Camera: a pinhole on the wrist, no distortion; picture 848 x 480 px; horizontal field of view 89.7 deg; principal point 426.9 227.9 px. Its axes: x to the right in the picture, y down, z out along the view. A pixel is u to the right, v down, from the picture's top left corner.
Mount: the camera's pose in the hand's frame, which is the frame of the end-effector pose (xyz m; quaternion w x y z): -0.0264 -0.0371 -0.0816 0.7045 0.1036 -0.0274 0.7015
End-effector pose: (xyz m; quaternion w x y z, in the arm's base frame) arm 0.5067 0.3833 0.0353 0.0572 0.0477 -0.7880 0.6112
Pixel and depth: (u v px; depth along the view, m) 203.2 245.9 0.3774
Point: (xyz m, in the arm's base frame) 0.5471 0.0640 0.2611
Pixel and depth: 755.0 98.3 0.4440
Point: 0.3041 0.0485 -0.2481
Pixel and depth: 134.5 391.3 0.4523
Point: 0.7115 -0.0336 0.3415
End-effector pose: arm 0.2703 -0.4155 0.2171 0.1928 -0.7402 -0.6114 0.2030
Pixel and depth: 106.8 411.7 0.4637
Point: -0.3221 -0.4979 0.2001
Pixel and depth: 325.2 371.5 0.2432
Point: 0.0583 -0.4663 0.1669
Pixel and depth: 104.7 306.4 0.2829
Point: -0.0726 -0.4063 0.2445
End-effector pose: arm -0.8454 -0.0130 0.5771 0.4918 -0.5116 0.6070 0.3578
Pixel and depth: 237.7 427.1 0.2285
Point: -0.6404 0.1030 0.6600
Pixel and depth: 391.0 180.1 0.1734
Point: -0.7451 0.0434 0.5504
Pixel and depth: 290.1 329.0 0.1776
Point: -0.7032 0.0533 0.6117
